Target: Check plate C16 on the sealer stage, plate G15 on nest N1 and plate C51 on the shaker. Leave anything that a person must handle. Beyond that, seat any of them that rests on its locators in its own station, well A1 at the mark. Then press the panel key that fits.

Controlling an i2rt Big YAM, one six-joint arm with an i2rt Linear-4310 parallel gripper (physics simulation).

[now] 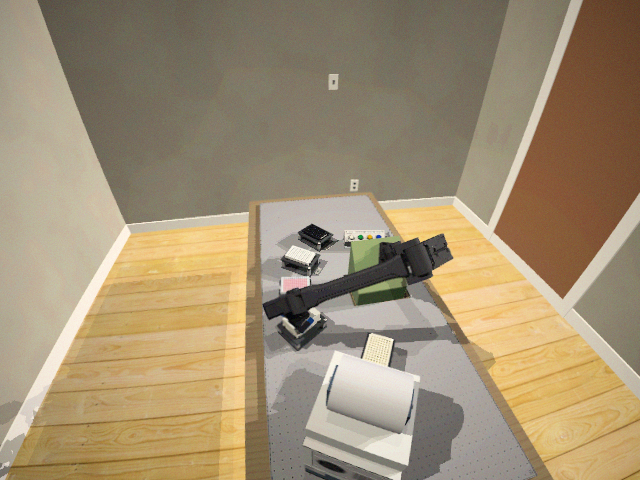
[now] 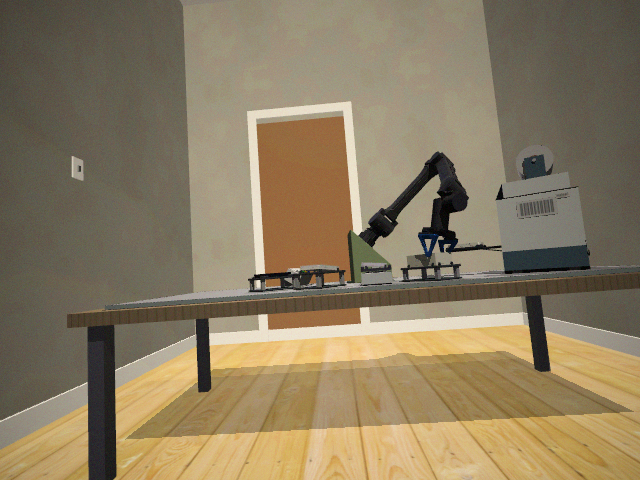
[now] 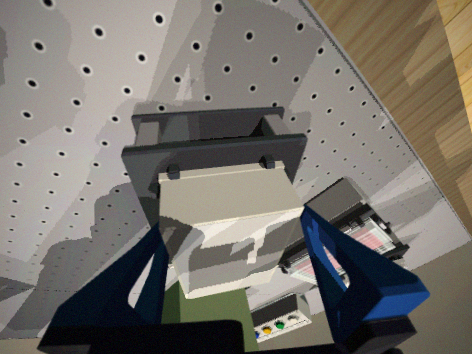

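My gripper (image 1: 302, 321) (image 2: 438, 252) (image 3: 234, 217) is open, its blue fingertips beside the two sides of a cream, deep plate (image 2: 415, 259) (image 3: 225, 192). This plate sits on a dark raised stand (image 1: 298, 342) (image 3: 215, 151); two black locators show along its edge. A cream plate (image 1: 378, 349) lies at the sealer (image 1: 356, 439) (image 2: 542, 232). A pink-topped plate (image 1: 295, 283) (image 3: 372, 236) rests on a low station, perhaps the shaker. A white plate (image 1: 300, 255) and a black plate (image 1: 314, 232) sit on further raised stands. Plate labels and well marks are not readable.
The key panel (image 1: 364, 233) (image 3: 300, 323) has white, green, orange and blue keys. A green wedge (image 1: 364, 255) (image 2: 364, 263) (image 3: 210, 306) stands at the arm's base. The sealer's white roll (image 1: 372, 393) rises high at the other end of the table.
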